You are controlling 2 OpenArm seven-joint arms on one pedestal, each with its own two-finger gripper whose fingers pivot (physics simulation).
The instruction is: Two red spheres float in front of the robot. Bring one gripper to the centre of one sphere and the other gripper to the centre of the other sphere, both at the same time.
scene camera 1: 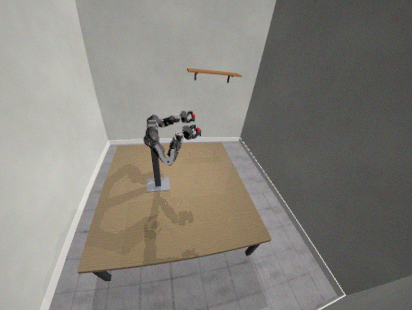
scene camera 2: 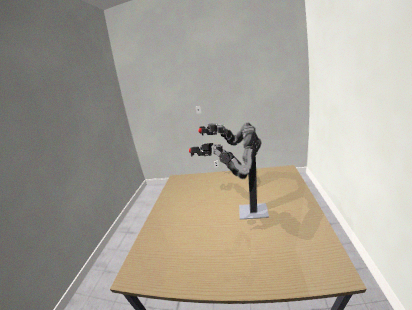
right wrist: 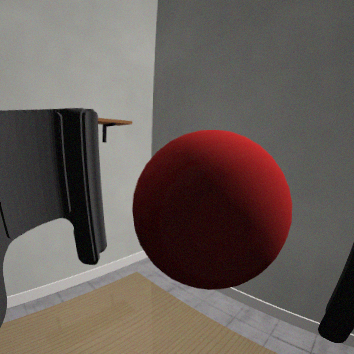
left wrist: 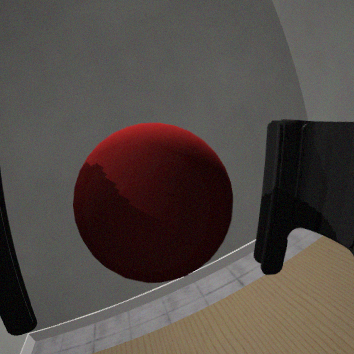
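One red sphere (scene camera 1: 193, 116) (scene camera 2: 190, 150) (left wrist: 153, 202) floats at my left gripper (scene camera 1: 192, 117) (scene camera 2: 192, 151) (left wrist: 145, 297). In the left wrist view it appears between the two spread fingers, with a gap on each side. The other red sphere (scene camera 1: 198, 130) (scene camera 2: 200, 130) (right wrist: 212, 210) floats at my right gripper (scene camera 1: 198, 132) (scene camera 2: 202, 131) (right wrist: 212, 298). In the right wrist view it also appears between the spread fingers, with gaps on both sides. Both grippers are open and hold nothing. Exact depth at the fingertips is too small to tell in the scene views.
The pedestal (scene camera 1: 156, 167) (scene camera 2: 253, 190) stands on the wooden table (scene camera 1: 215, 215) (scene camera 2: 200, 250), well below both grippers. An orange-brown shelf (scene camera 1: 214, 73) (right wrist: 115, 121) is mounted on the light wall. A dark wall (scene camera 1: 340, 125) (scene camera 2: 50, 125) stands beyond the table's side.
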